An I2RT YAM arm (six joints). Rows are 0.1 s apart.
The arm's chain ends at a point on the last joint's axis. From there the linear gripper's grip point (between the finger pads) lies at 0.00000 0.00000 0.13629 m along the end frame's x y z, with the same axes.
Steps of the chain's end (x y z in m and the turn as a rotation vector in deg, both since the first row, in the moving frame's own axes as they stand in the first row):
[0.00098, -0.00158, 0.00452, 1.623, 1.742, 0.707]
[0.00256, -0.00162, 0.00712, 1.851, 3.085, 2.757]
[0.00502, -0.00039, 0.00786, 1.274, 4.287, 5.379]
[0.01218, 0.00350, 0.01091, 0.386, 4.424, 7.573]
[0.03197, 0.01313, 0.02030, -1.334, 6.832, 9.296]
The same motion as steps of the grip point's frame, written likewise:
[0.00515, -0.00541, 0.00440, 1.623, 1.742, 0.707]
[0.01000, -0.00584, 0.00685, 1.851, 3.085, 2.757]
[0.01533, -0.00293, 0.00745, 1.274, 4.287, 5.379]
[0.02272, 0.00328, 0.01050, 0.386, 4.424, 7.573]
[0.04785, 0.01760, 0.01930, -1.334, 6.832, 9.296]

